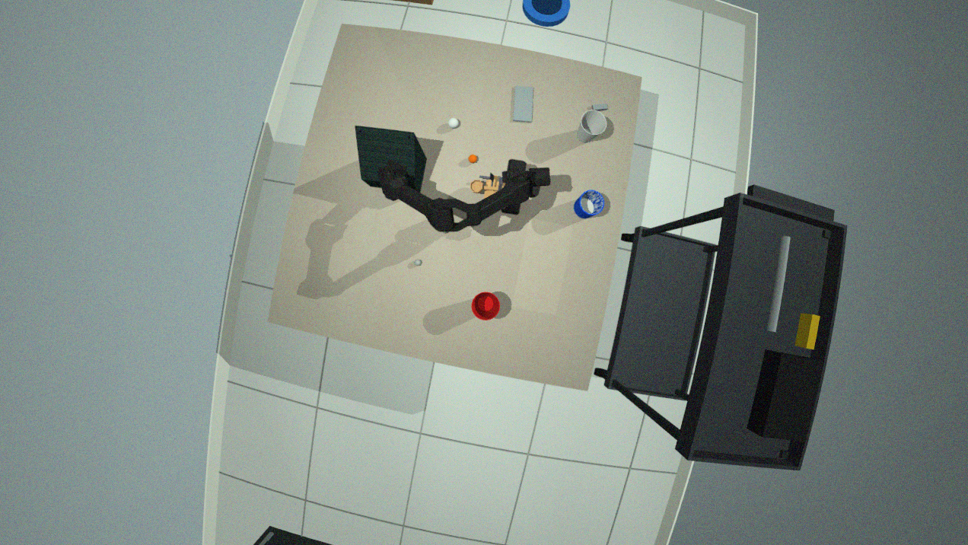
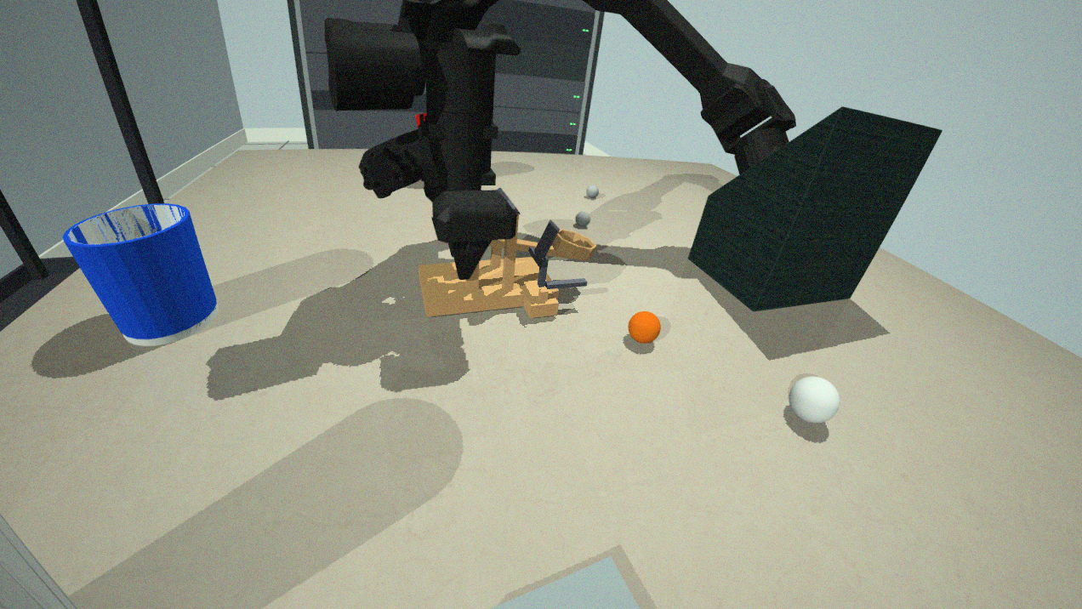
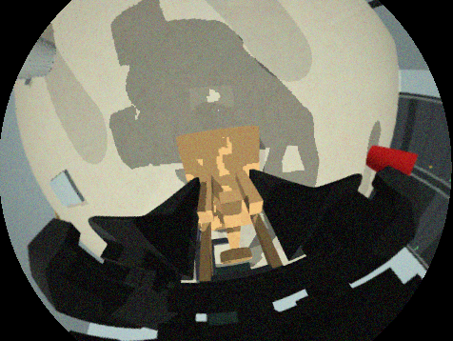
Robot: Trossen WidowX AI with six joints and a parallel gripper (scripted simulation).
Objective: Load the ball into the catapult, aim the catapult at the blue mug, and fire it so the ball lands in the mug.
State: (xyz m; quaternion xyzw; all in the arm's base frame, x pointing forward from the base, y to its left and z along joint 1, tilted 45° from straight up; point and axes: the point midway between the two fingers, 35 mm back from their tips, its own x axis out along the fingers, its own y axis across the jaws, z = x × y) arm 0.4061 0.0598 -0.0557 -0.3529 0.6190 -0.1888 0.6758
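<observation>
The orange ball lies 18 cm behind my gripper tip, 8 cm to the left of it and 2 cm below it. Also, from my gripper tip: wooden catapult: 7 cm behind, 1 cm to the left, 2 cm above; blue mug: 28 cm ahead, 5 cm to the left, 1 cm below; white ball: 30 cm behind, 19 cm to the left, 1 cm below.
</observation>
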